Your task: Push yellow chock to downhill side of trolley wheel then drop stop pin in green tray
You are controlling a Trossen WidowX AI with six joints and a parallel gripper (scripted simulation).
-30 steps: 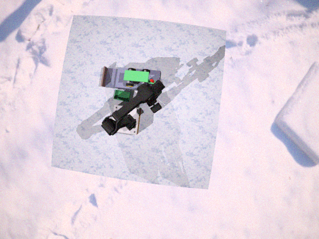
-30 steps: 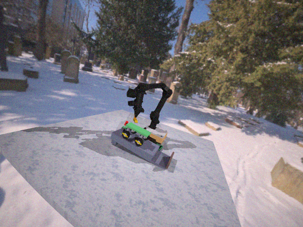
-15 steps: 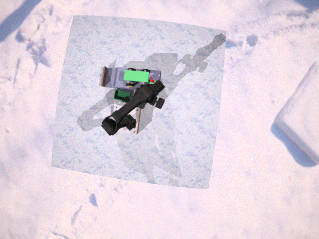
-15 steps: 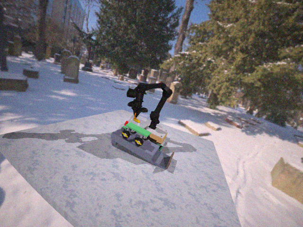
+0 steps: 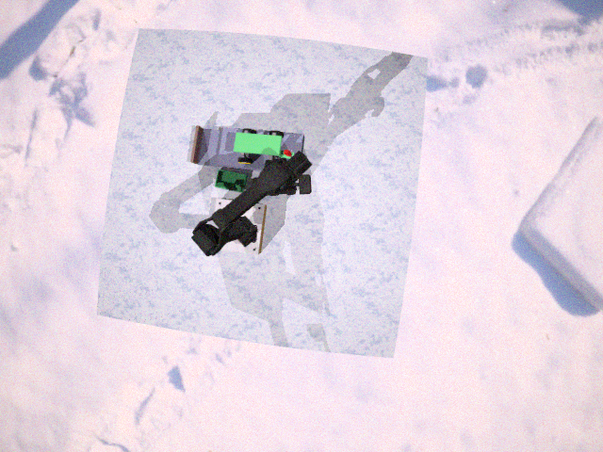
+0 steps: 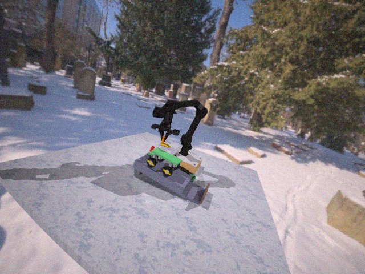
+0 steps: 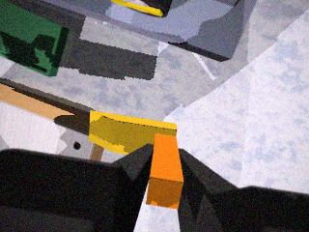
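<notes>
My gripper tip is now 20 mm to the right of the yellow chock and 10 mm above it. Also, from my gripper tip: grey ramp: 160 mm ahead, 110 mm to the left, 130 mm below; then green trolley: 160 mm ahead, 100 mm to the left, 60 mm below; then stop pin: 130 mm ahead, 10 mm to the right, 40 mm below.
</notes>
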